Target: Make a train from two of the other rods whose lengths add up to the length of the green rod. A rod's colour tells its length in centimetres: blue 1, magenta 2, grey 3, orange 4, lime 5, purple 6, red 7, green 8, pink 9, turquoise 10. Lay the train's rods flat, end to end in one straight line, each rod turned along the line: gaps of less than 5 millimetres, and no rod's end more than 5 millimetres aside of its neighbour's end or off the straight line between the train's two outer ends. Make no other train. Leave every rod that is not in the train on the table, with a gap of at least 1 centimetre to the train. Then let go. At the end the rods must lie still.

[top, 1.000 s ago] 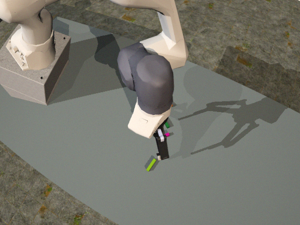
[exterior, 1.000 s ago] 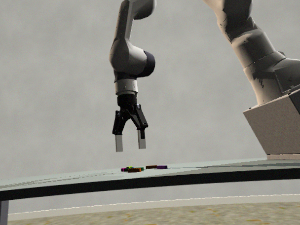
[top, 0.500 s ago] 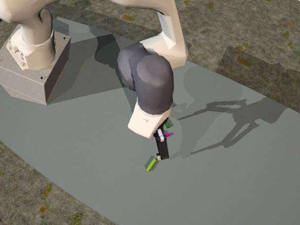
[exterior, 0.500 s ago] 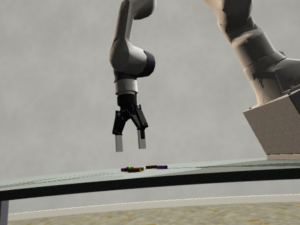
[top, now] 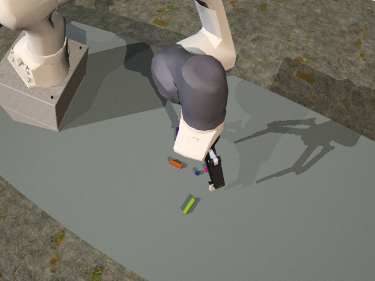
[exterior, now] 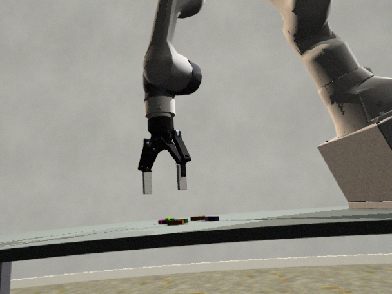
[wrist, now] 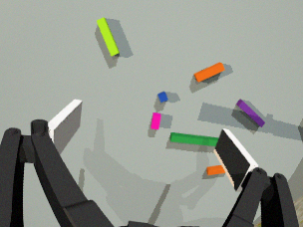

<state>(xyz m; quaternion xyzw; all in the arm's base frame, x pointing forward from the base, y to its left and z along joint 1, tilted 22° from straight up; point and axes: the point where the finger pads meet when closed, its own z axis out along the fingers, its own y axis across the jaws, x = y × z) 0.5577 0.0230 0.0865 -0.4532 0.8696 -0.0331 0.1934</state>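
The magenta rod lies 90 mm below my hand and 30 mm to the left of it. Also, from my hand: lime rod (100 mm to the right, 90 mm below, 20 mm ahead); blue rod (90 mm below, 20 mm behind); green rod (90 mm below, 80 mm to the left, 40 mm behind).
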